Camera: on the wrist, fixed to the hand. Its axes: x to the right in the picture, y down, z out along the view.
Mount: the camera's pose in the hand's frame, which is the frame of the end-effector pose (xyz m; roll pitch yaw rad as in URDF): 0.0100 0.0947 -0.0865 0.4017 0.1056 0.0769
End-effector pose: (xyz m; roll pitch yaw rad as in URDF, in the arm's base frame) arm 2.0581 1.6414 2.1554 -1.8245 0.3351 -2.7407
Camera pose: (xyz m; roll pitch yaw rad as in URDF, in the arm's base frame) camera 2.0286 1.7457 2.0860 -1.4727 0.3800 -2.8716
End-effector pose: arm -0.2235 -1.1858 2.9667 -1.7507 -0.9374 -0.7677
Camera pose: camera -0.2451 -1.3068 2.9288 -1.2085 -0.8723 -0.9513
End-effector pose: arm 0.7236 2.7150 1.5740 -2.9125 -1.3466 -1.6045
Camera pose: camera 0.6138 2.7777 1.5977 -1.9043 -1.4011 -2.2261
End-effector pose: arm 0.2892 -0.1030 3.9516 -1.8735 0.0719 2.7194
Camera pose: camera 0.3297 0.0003 3.8864 -1.4874 0.1129 2.5949
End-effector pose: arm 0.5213 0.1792 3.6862 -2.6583 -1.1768 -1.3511
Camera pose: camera 0.3945 0.1778 3.7079 -1.9415 -1.2160 -1.6935
